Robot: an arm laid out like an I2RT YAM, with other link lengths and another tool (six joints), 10 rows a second.
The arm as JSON. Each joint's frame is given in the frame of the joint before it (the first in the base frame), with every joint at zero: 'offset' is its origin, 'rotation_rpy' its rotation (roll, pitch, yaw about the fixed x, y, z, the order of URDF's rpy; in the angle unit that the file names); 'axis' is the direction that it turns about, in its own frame. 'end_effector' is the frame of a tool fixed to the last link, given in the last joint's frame.
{
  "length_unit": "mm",
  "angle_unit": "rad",
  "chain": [
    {
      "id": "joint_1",
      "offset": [
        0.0,
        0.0,
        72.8
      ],
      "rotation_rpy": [
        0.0,
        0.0,
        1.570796
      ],
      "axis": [
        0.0,
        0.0,
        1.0
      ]
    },
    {
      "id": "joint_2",
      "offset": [
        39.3,
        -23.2,
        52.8
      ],
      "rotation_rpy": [
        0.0,
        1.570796,
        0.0
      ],
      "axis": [
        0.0,
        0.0,
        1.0
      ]
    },
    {
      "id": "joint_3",
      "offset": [
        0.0,
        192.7,
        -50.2
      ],
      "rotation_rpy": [
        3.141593,
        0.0,
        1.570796
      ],
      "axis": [
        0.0,
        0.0,
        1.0
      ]
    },
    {
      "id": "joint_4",
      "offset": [
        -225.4,
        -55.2,
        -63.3
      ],
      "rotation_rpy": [
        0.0,
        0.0,
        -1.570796
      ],
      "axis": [
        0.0,
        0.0,
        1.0
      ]
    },
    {
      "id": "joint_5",
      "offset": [
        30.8,
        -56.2,
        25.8
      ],
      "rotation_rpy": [
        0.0,
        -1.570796,
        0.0
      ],
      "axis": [
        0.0,
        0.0,
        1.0
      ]
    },
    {
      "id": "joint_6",
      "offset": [
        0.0,
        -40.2,
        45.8
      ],
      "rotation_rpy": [
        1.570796,
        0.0,
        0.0
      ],
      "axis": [
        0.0,
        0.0,
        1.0
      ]
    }
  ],
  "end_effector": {
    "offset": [
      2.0,
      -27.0,
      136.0
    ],
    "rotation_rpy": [
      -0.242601,
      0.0,
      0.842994
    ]
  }
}
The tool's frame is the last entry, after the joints.
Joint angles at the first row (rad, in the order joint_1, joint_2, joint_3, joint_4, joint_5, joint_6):
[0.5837 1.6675 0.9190 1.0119 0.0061 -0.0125]
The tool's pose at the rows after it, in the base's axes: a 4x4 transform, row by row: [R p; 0 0 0 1], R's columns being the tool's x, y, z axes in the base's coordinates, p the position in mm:
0.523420 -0.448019 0.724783 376.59; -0.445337 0.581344 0.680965 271.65; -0.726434 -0.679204 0.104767 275.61; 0 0 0 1
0.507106 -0.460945 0.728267 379.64; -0.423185 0.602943 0.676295 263.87; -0.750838 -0.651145 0.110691 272.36; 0 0 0 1
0.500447 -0.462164 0.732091 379.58; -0.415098 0.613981 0.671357 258.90; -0.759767 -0.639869 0.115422 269.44; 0 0 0 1
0.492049 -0.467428 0.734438 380.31; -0.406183 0.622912 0.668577 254.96; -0.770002 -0.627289 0.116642 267.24; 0 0 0 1
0.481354 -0.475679 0.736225 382.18; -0.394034 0.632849 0.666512 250.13; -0.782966 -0.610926 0.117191 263.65; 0 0 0 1
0.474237 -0.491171 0.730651 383.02; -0.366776 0.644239 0.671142 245.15; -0.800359 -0.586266 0.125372 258.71; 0 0 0 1
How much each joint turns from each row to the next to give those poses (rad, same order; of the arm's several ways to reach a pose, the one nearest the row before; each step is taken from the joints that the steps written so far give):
[-0.0105 -0.0031 -0.0130 0.0146 -0.0042 0.0221]
[-0.0173 -0.0021 -0.0168 0.0137 -0.0050 0.0404]
[-0.0079 -0.0036 -0.0206 0.0188 0.0008 0.0154]
[-0.0078 -0.0035 -0.0124 0.0071 -0.0015 0.0171]
[-0.0122 0.0015 -0.0123 0.0102 -0.0061 0.0230]
[-0.0146 0.0070 -0.0195 0.0287 -0.0165 0.0368]

